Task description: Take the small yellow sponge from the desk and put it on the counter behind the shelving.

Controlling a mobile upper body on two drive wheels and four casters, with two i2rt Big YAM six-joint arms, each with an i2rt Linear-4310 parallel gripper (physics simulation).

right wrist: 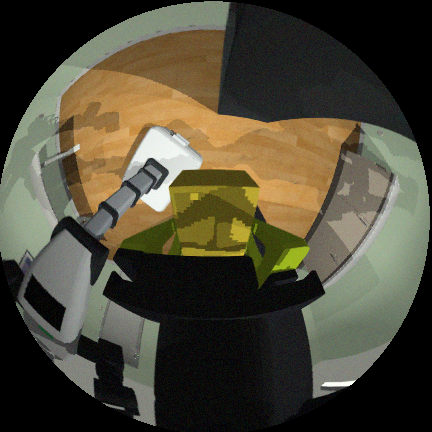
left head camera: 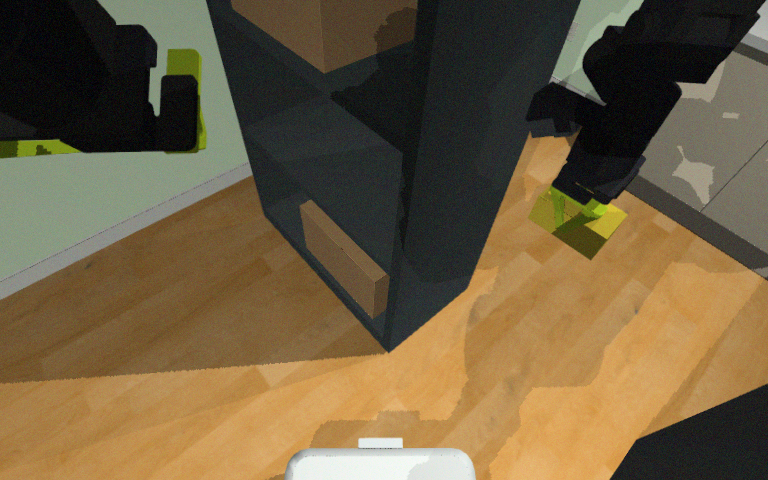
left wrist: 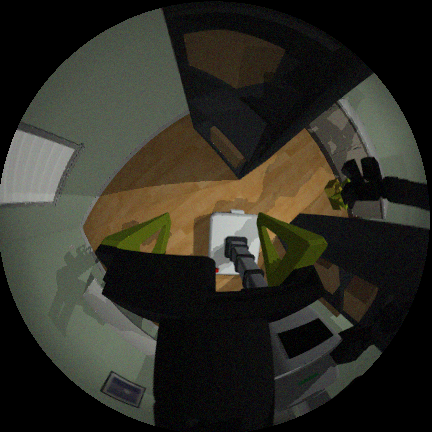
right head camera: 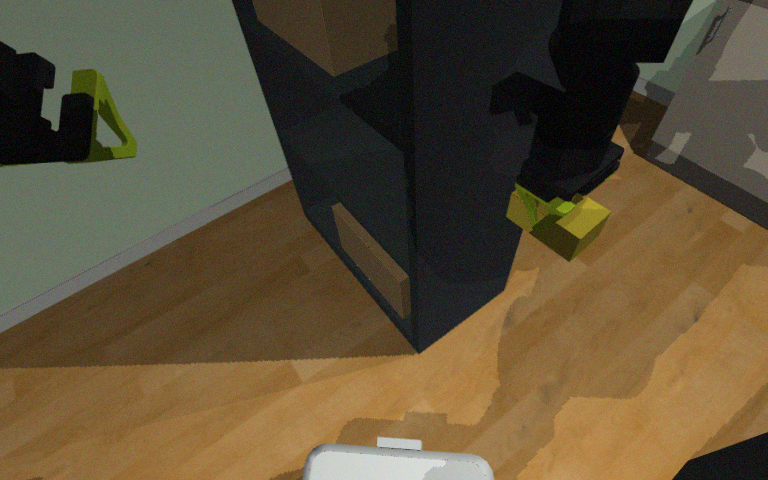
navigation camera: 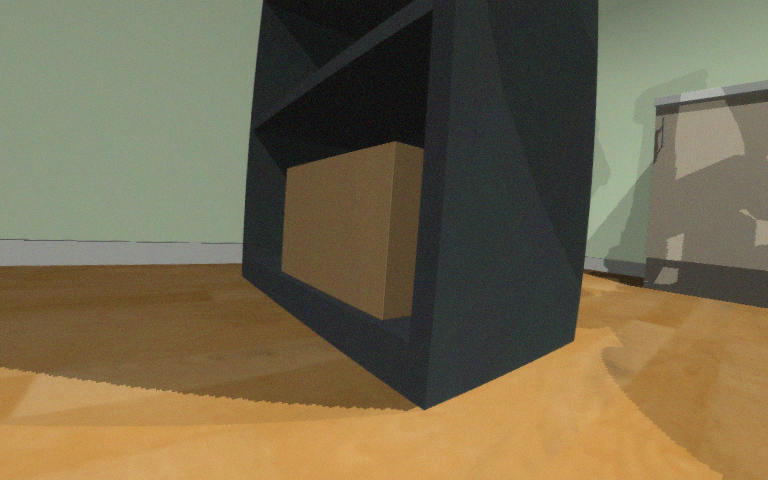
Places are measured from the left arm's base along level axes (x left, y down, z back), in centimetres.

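Pixels of known places: left gripper, fingertip midpoint: (left head camera: 142,142) (left wrist: 213,216) (right head camera: 85,152); right gripper, fingertip midpoint: (right wrist: 213,217) (left head camera: 571,218) (left wrist: 333,193) (right head camera: 552,216).
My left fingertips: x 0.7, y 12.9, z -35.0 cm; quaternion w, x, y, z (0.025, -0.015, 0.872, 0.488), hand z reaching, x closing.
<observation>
Behind a point stands the place of what it marks.
The yellow sponge (left head camera: 611,221) {x -48.6, y 29.4, z -42.2 cm} (right head camera: 586,217) {x -48.2, y 29.4, z -42.6 cm} (right wrist: 215,200) {x -43.0, y 29.4, z -47.9 cm} is a block between the fingers of my right gripper (left head camera: 576,217) {x -45.4, y 32.3, z -45.2 cm} (right head camera: 548,212) {x -45.4, y 32.3, z -45.2 cm} (right wrist: 213,217) {x -45.4, y 32.3, z -45.2 cm}, which is shut on it and holds it in the air over the floor, right of the shelving. My left gripper (left wrist: 213,216) {x 0.7, y 12.9, z -35.0 cm} is open and empty; it is raised at the left of the head views. The dark shelving (left head camera: 458,169) {x -38.5, y 55.3, z -80.2 cm} (right head camera: 464,169) {x -37.4, y 55.1, z -79.2 cm} (navigation camera: 498,226) {x -35.6, y 117.8, z -77.7 cm} stands ahead. The grey counter (left head camera: 707,130) {x -165.1, y 89.9, z -150.2 cm} (right head camera: 713,113) {x -151.1, y 100.8, z -166.7 cm} (right wrist: 350,210) {x -181.5, y 90.0, z -131.0 cm} (navigation camera: 713,198) {x -155.1, y 97.5, z -161.9 cm} is beyond it at the right; its light top edge shows in the navigation view. The desk does not show.
Brown boxes (left head camera: 345,254) {x -10.1, y 107.5, z -92.7 cm} (right head camera: 370,260) {x -8.1, y 114.5, z -95.0 cm} (navigation camera: 339,226) {x -10.8, y 119.8, z -91.9 cm} stand in the shelving, whose near corner is straight ahead. Another dark unit (left head camera: 719,435) {x -103.4, y 90.8, z -28.5 cm} (right head camera: 730,461) {x -108.0, y 110.7, z -32.4 cm} (left wrist: 370,240) {x -98.9, y 29.1, z -24.7 cm} is close at the lower right. My white base (left head camera: 379,466) {x -22.0, y 115.0, z -27.2 cm} (right head camera: 396,466) {x -22.3, y 115.0, z -27.3 cm} shows below. A green wall (navigation camera: 113,113) {x 84.8, y 85.6, z -134.2 cm} is at the left.
</observation>
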